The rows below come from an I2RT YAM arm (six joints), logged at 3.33 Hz.
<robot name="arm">
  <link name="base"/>
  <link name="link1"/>
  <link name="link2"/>
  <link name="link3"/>
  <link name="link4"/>
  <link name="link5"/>
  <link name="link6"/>
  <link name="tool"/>
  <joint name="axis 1" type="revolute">
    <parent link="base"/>
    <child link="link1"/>
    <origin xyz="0 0 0.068" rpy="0 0 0"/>
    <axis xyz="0 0 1"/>
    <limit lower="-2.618" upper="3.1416"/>
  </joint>
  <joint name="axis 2" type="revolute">
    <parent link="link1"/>
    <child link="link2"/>
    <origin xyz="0.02 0.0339 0.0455" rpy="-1.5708 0 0"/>
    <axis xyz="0 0 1"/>
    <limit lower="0" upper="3.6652"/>
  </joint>
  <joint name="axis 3" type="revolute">
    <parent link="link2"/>
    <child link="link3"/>
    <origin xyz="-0.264 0 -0.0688" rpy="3.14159 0 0"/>
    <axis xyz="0 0 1"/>
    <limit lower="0" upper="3.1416"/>
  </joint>
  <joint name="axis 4" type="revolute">
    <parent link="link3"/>
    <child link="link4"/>
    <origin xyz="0.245 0.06 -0.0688" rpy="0 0 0"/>
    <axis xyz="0 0 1"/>
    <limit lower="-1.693" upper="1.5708"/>
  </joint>
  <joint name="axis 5" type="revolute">
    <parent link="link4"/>
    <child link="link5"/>
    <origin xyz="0.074 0.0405 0.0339" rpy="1.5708 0 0"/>
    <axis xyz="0 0 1"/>
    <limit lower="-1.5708" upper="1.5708"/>
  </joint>
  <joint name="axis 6" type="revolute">
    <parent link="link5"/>
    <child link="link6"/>
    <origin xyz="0.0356 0 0.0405" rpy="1.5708 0 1.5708"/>
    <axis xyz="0 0 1"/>
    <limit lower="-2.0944" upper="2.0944"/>
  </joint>
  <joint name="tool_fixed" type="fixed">
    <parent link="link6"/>
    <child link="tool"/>
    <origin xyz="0 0 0" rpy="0 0 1.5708"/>
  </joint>
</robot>
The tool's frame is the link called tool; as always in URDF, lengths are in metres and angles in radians.
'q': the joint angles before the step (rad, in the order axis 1, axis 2, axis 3, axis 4, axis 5, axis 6). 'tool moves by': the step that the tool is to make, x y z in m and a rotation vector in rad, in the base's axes. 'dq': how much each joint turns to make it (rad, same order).
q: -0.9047, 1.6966, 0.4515, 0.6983, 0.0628, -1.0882
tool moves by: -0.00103, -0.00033, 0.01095, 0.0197, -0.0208, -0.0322
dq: -0.0023, -0.0557, 0.0145, -0.0755, 0.0106, 0.0401
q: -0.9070, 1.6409, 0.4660, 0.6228, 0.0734, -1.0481
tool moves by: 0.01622, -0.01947, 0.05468, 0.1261, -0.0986, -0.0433
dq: -0.0034, -0.1098, 0.2155, -0.3715, -0.0511, 0.1522
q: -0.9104, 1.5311, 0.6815, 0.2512, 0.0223, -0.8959
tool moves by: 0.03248, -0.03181, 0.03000, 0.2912, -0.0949, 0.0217
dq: -0.0004, 0.1205, 0.3208, -0.3609, -0.1766, 0.1834
